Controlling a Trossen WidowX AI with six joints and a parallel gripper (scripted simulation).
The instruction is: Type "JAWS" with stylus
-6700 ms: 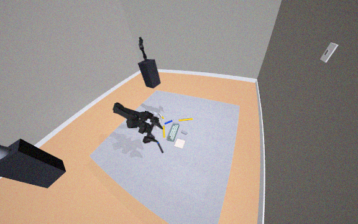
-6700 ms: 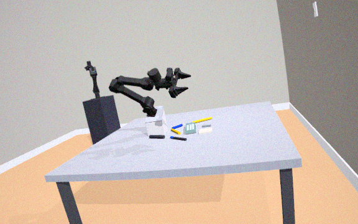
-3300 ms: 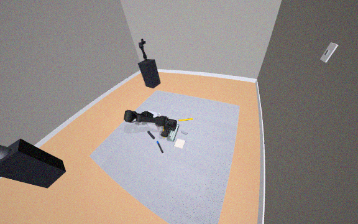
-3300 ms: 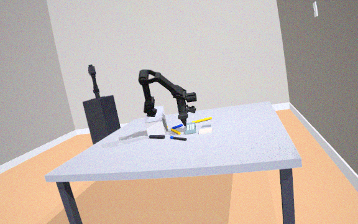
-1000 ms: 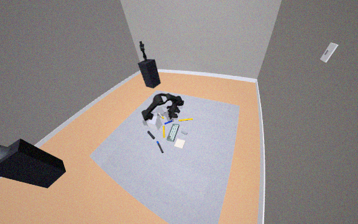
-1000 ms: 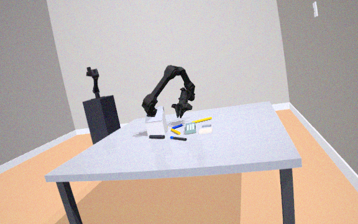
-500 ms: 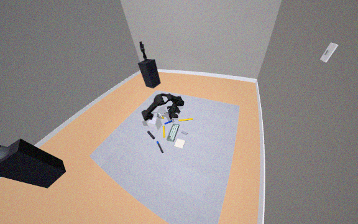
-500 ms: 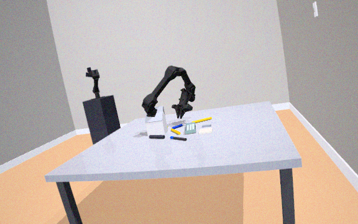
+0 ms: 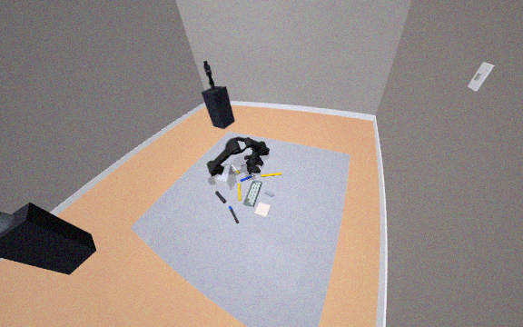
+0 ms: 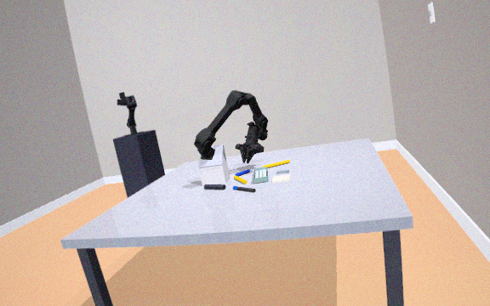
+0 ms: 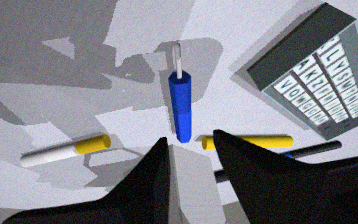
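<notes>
Right now my gripper tip is 5 cm above the stylus. The rest, counted from my gripper tip: grey block 22 cm ahead, 6 cm to the right, 5 cm below; then grey stylus tip 2 cm ahead, 3 cm to the left, 5 cm below; then white marker 15 cm behind, 1 cm to the left, 5 cm below.
</notes>
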